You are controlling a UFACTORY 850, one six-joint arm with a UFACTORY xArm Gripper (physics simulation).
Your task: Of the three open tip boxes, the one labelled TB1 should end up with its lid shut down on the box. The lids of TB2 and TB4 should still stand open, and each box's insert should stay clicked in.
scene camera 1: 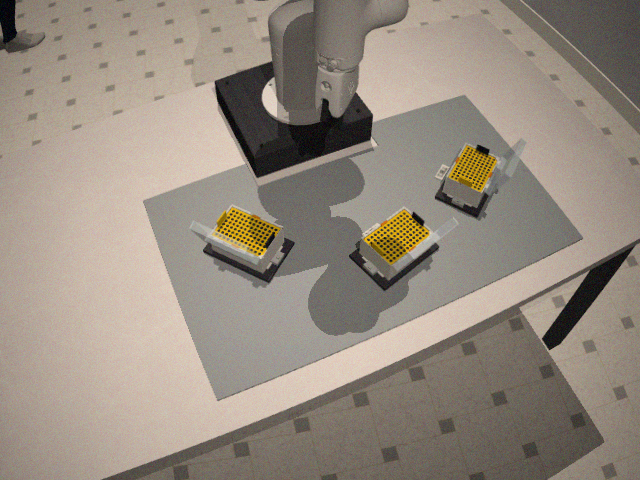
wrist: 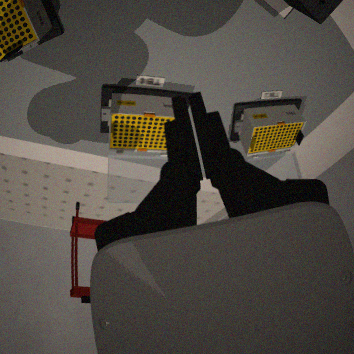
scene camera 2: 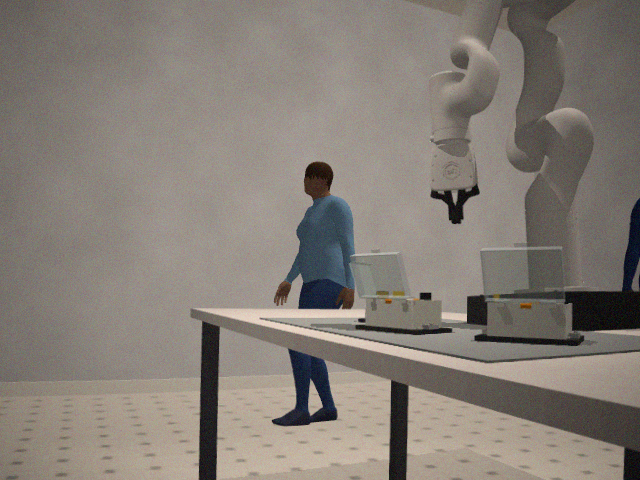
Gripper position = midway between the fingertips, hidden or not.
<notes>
In view: the gripper [scene camera 2: 456, 223], a grey mat [wrist: 229, 58], a tip box [scene camera 1: 374, 265] and a tip box [wrist: 246, 115].
The gripper also shows in the wrist view [wrist: 189, 111].
</notes>
